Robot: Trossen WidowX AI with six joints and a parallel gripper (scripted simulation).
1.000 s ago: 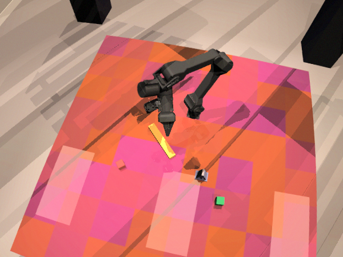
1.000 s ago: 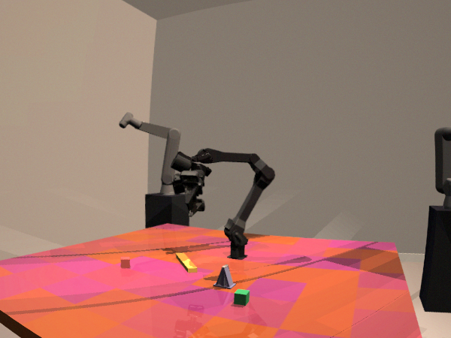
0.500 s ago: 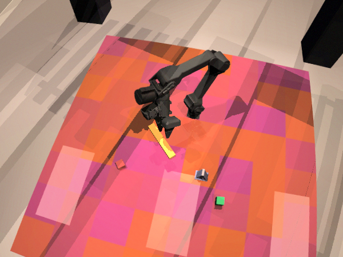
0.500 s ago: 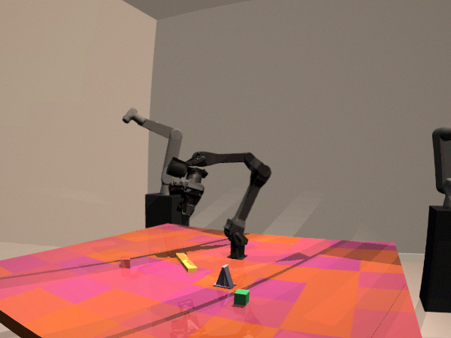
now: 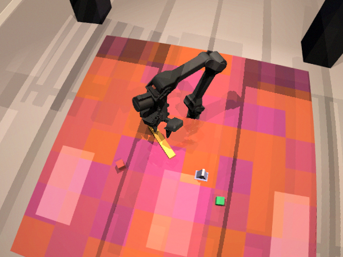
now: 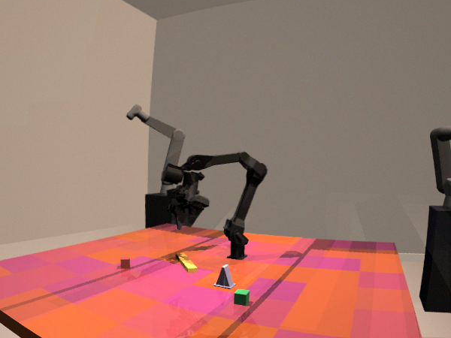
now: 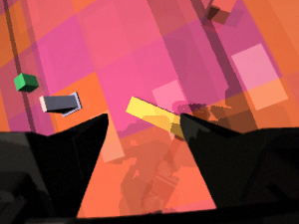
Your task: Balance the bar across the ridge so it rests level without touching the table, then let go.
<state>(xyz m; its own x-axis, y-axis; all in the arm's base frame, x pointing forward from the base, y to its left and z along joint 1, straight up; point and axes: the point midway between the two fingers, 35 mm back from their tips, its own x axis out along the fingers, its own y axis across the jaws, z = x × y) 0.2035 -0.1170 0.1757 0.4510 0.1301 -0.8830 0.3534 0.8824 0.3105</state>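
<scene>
Right now the yellow bar is 14 cm below my gripper tip, 3 cm behind it and 1 cm to the right of it. Also, from my gripper tip: green cube 30 cm to the left, 20 cm ahead, 13 cm below; small red cube 17 cm to the right, 13 cm below, 13 cm ahead.
</scene>
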